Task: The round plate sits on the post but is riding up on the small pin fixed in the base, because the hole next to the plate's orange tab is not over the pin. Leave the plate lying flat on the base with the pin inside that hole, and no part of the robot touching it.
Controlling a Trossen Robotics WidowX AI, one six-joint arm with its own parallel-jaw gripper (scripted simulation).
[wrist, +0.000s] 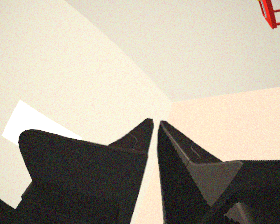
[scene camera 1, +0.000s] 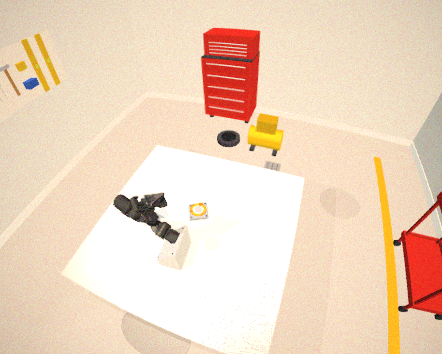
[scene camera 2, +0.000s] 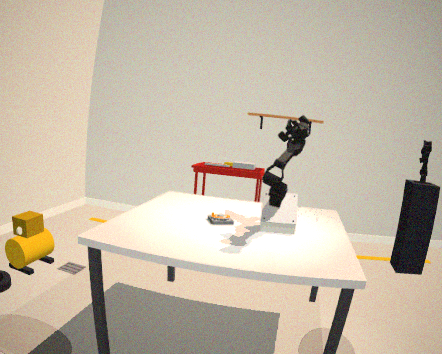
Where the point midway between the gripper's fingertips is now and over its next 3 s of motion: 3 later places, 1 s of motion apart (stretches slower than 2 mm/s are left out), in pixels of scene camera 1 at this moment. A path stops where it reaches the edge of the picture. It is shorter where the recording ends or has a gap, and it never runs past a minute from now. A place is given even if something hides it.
My gripper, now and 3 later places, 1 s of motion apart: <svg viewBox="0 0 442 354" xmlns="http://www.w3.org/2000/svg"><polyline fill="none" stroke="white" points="163,193 213,176 203,201 200,203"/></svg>
